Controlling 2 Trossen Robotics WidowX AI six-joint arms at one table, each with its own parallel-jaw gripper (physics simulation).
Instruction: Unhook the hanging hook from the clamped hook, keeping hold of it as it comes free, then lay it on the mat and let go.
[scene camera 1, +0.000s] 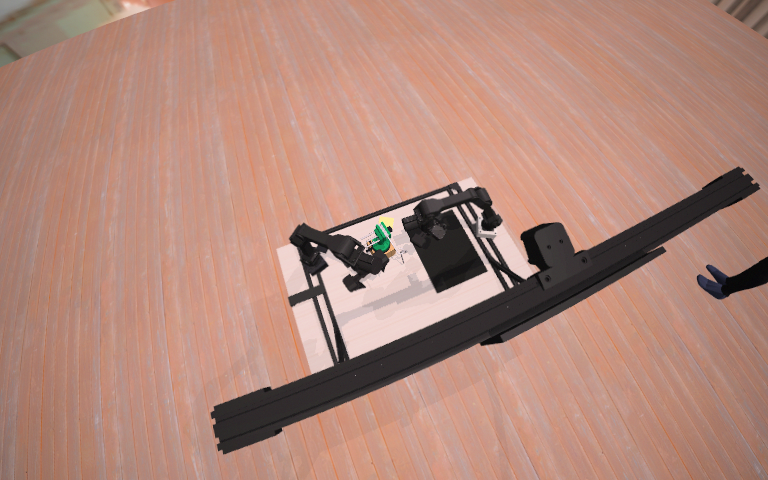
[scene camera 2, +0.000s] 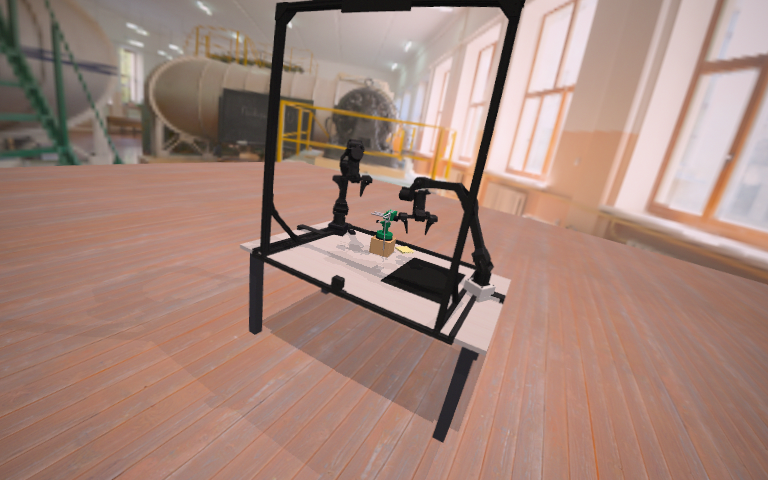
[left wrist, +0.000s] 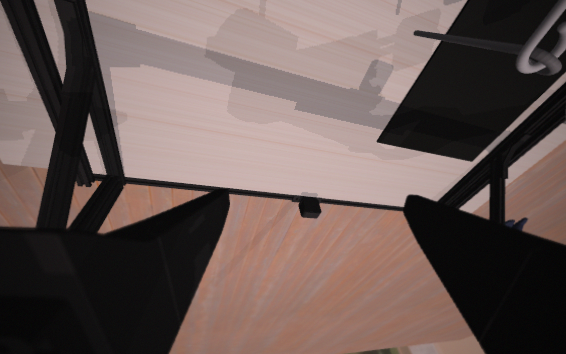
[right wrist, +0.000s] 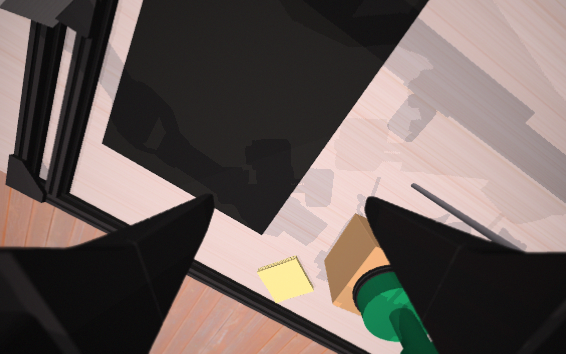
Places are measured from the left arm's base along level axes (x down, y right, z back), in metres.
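Pixels of known places: left gripper, fingertip midpoint: (scene camera 1: 374, 279) (scene camera 2: 351, 196) (left wrist: 315, 199); right gripper, fingertip midpoint: (scene camera 1: 426, 235) (scene camera 2: 416, 234) (right wrist: 290, 202); left arm's base at its link origin: (scene camera 1: 313, 261) (scene camera 2: 338, 223); right arm's base at its link origin: (scene camera 1: 487, 225) (scene camera 2: 480, 282).
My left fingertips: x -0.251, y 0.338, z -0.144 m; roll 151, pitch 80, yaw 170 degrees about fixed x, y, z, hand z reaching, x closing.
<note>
Ahead of a thing's pixels: the offset from my left fingertips to its top centre. "pt": to the spot under its first point. Level surfaces: height alone.
The pale clamped hook {pt dz -0.164, dx +0.074, dy -0.050 m} (left wrist: 536, 36) sticks out from the green vise {dz -0.157, dx +0.068, dy -0.175 m} (scene camera 1: 381, 241) (scene camera 2: 385, 233) (right wrist: 384, 317). The hanging hook {dz -0.197, dx +0.067, dy -0.027 m} (left wrist: 465, 41) (right wrist: 465, 216) is a thin grey rod; in the left wrist view its curled end is linked through the clamped hook. My left gripper (left wrist: 315, 199) is open and empty, in the air left of the hooks in scene camera 2. My right gripper (scene camera 2: 416, 232) (right wrist: 290, 202) is open and empty, raised to the right of the vise near the black mat {dx +0.306 m} (scene camera 1: 455, 257) (scene camera 2: 419, 277) (left wrist: 432, 122) (right wrist: 200, 65). The right finger hides part of the vise in the right wrist view.
The vise stands on a tan block {dz -0.170, dx +0.226, dy -0.173 m} (scene camera 2: 378, 246) (right wrist: 348, 257). A yellow note pad {dz -0.290, dx +0.299, dy -0.278 m} (scene camera 1: 386, 220) (scene camera 2: 404, 249) (right wrist: 285, 280) lies beside the block. Black frame bars edge the table, with tall posts and a top beam. A small black box {pt dz -0.084, dx +0.273, dy +0.365 m} (scene camera 2: 337, 282) (left wrist: 310, 207) sits on the front bar.
</note>
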